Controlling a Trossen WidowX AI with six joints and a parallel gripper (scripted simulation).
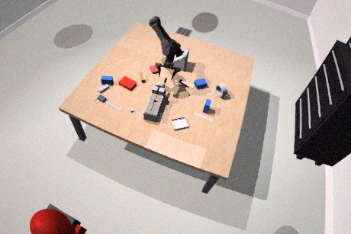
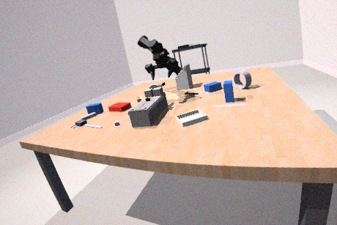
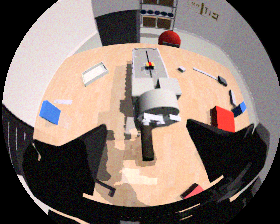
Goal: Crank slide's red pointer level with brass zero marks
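My gripper tip is now 20 mm past the dark crank handle and 40 mm above it. Also, from my gripper tip: red block 50 mm ahead, 290 mm to the right, 130 mm below; then white tray 230 mm ahead, 210 mm to the left, 140 mm below; then red pointer 170 mm ahead, 60 mm below.
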